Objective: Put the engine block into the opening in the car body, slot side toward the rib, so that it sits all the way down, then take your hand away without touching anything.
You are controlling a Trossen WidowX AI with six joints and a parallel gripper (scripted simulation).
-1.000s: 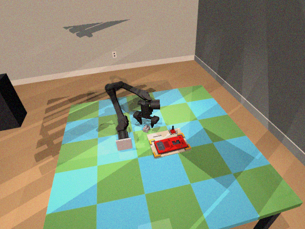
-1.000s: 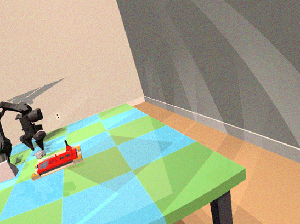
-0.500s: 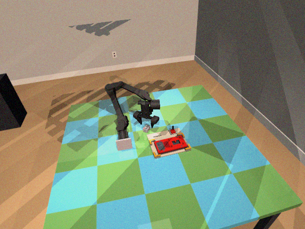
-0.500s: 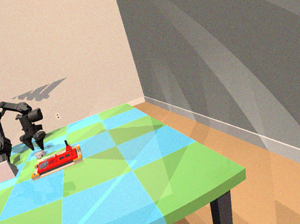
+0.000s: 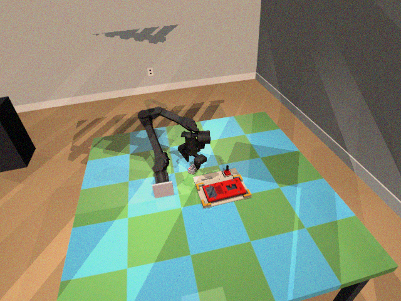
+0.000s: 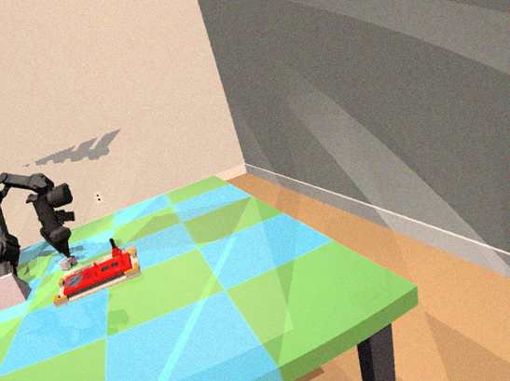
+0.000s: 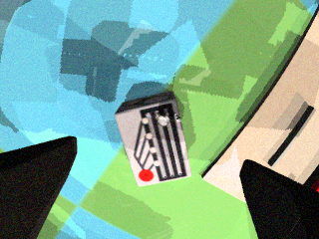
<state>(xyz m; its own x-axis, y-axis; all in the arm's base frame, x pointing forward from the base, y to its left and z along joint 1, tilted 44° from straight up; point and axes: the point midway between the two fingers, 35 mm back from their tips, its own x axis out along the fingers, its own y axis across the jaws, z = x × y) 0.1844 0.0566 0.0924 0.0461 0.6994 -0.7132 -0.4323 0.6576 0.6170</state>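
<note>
My gripper tip is 30 mm above the engine block.
</note>
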